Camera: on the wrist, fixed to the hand. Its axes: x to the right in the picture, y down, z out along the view.
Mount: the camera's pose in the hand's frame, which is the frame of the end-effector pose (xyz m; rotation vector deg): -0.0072 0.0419 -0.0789 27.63 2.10 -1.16
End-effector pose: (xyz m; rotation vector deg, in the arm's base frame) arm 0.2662 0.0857 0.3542 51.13 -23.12 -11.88
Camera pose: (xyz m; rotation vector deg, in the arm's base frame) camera 0.2935 0.1701 0.3413 78.64 -23.94 -6.42
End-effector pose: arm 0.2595 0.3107 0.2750 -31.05 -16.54 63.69
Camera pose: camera 0.2621 0.2970 0.1865 -7.43 0.62 63.20
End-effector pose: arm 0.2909 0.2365 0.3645 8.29 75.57 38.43
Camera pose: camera 0.2018 0.2451 0.3687 29.22 85.78 18.81
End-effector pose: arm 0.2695 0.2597 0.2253 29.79 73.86 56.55
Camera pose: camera 0.1817 0.2599 0.2433 49.11 89.93 38.17
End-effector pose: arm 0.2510 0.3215 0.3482 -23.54 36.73 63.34
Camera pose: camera 0.1892 0.2859 0.2939 -1.24 51.87 50.90
